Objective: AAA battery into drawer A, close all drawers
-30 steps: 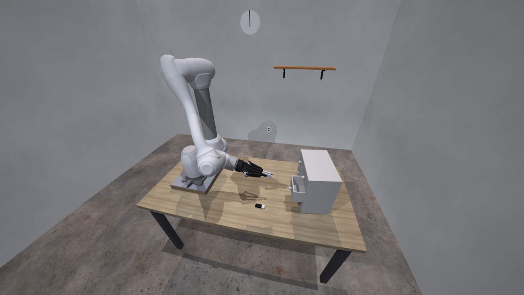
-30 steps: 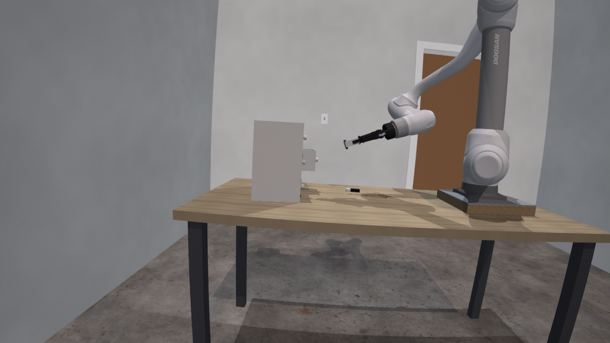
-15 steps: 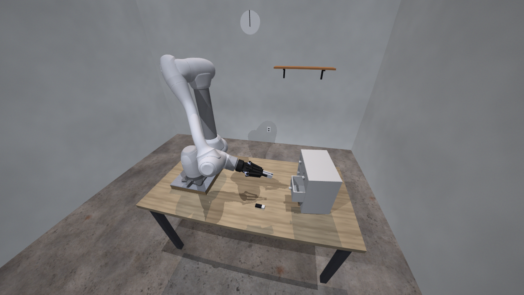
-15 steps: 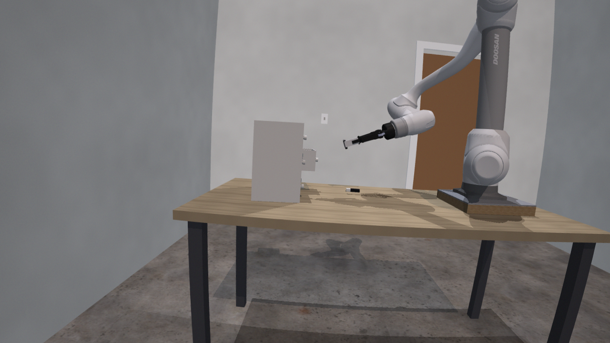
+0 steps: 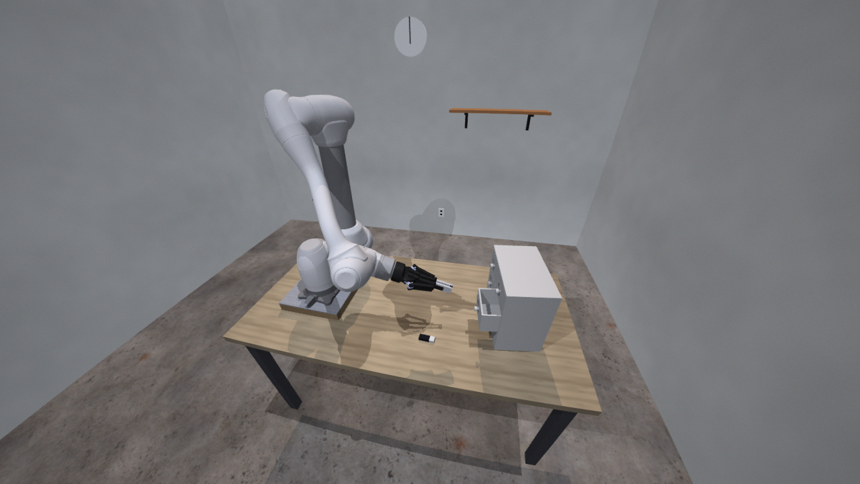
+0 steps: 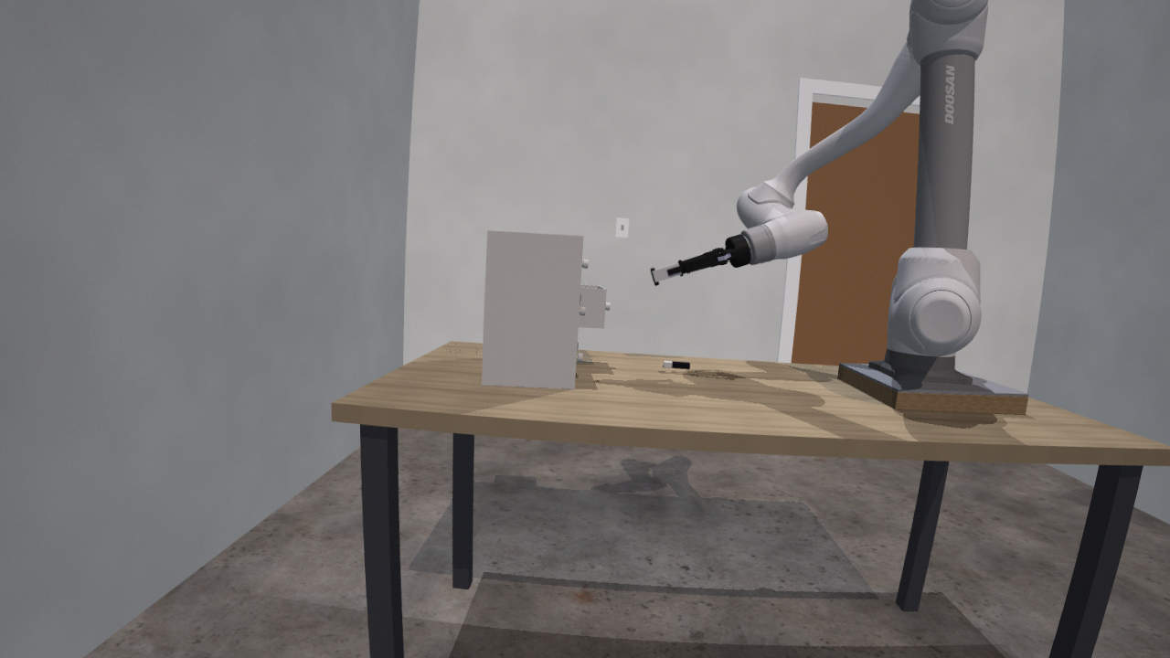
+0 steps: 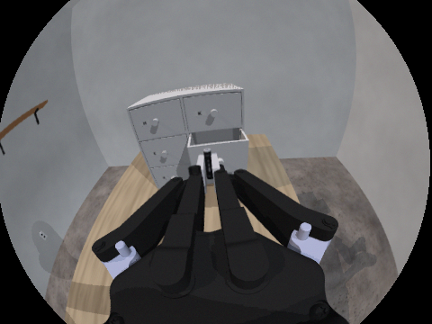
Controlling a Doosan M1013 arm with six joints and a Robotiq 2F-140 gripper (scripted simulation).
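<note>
My hand is 230 mm short of the drawer, 110 mm above it and 20 mm to the right of it. From my hand the other things lie so: AAA battery (30 mm ahead, 10 mm below); white block (230 mm below, 80 mm to the right, 40 mm behind).
</note>
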